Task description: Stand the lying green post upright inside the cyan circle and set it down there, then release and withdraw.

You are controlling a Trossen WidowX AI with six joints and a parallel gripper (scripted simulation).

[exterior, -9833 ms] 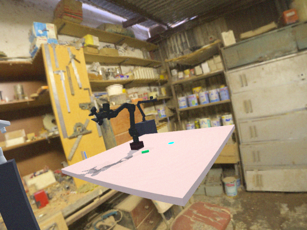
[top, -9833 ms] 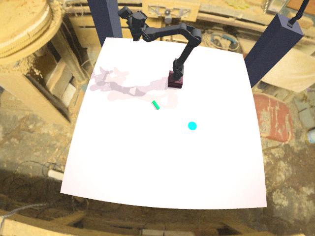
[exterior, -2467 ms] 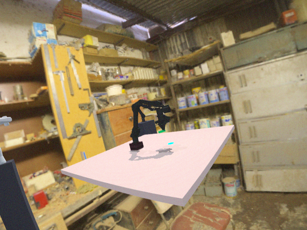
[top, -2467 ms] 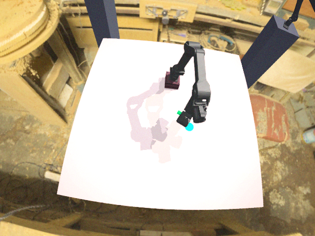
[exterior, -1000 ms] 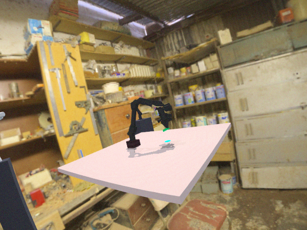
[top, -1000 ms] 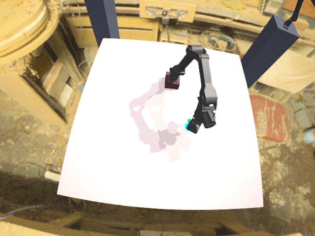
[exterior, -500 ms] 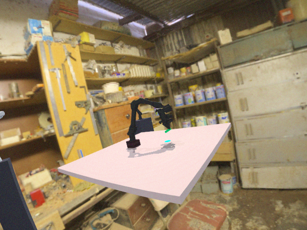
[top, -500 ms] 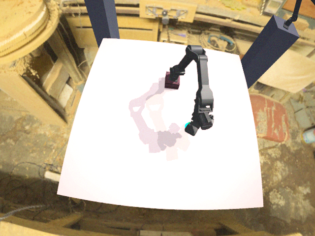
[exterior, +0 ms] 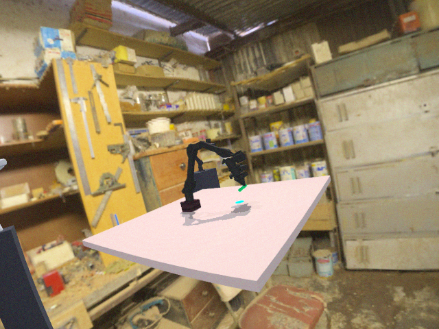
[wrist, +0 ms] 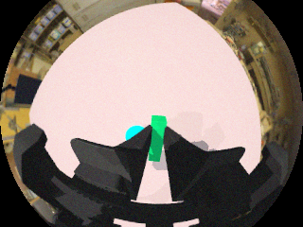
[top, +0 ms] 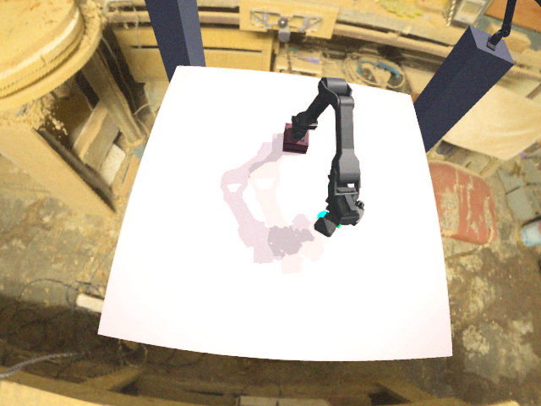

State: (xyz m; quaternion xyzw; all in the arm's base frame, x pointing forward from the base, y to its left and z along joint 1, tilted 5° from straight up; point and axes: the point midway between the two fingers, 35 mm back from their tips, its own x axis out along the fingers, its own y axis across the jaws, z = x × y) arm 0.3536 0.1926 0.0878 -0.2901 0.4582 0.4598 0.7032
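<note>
The cyan circle lies 100 mm below my gripper tip, 50 mm behind it and 20 mm to the right of it. From my gripper tip the other things lie so: green post 20 mm to the right, 10 mm below, 10 mm behind.
</note>
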